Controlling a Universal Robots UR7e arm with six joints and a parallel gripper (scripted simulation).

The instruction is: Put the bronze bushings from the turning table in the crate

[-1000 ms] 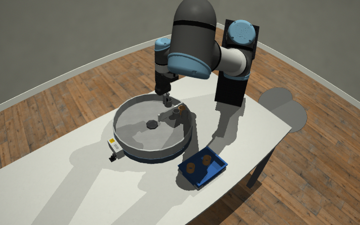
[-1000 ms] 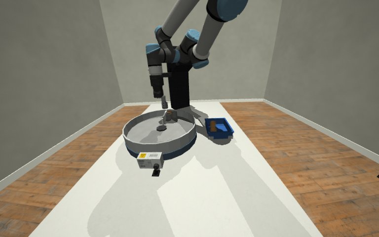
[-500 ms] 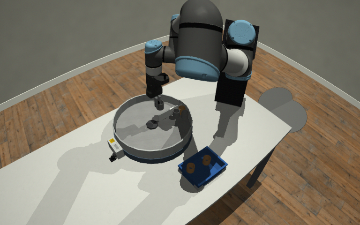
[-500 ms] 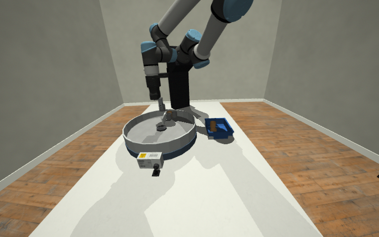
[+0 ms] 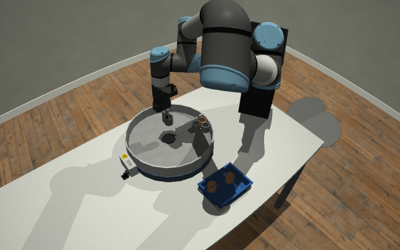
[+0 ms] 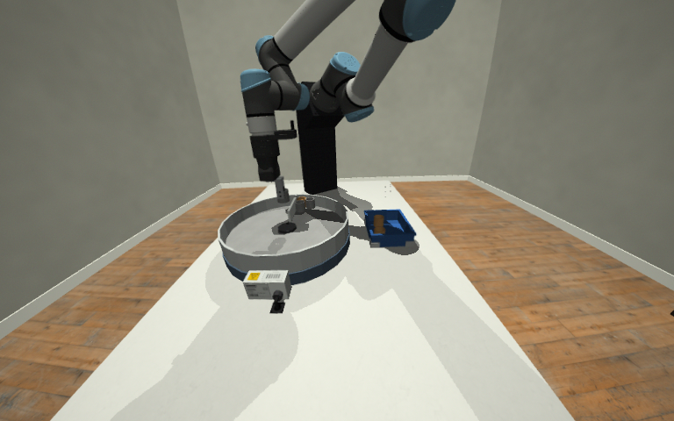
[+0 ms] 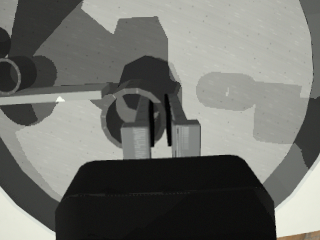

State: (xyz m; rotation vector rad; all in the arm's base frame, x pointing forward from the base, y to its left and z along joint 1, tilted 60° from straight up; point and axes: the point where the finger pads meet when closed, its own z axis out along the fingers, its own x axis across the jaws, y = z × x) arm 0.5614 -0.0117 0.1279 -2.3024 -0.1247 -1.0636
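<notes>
My gripper is now 14 cm above the round turning table, 1 cm to the left of it and 1 cm past it. Also, from my hand: blue crate: 30 cm to the left, 19 cm behind, 17 cm below.
</notes>
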